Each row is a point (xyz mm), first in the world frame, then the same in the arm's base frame.
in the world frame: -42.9 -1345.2 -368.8
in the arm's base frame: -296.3 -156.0 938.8
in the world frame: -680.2 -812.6 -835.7
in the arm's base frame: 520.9 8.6 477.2
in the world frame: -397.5 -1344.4 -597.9
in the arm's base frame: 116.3 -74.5 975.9
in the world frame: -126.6 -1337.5 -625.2
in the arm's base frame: -122.4 50.4 936.3
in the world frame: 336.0 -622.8 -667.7
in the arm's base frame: -458.9 216.3 170.9
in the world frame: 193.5 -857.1 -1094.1
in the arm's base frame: -192.4 573.6 412.4
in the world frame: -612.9 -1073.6 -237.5
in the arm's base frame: 208.1 -505.0 739.6
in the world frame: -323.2 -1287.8 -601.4
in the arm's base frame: 55.0 -47.3 910.8
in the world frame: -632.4 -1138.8 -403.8
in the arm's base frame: 281.5 -354.0 803.5
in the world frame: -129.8 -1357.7 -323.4
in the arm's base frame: -234.4 -229.4 962.4
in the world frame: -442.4 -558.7 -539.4
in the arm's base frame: 217.2 -194.0 202.5
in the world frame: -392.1 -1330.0 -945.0
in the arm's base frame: 242.6 248.5 954.4
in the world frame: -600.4 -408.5 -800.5
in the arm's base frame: 476.0 -19.6 67.2
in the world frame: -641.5 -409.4 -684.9
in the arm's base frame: 470.6 -141.9 75.2
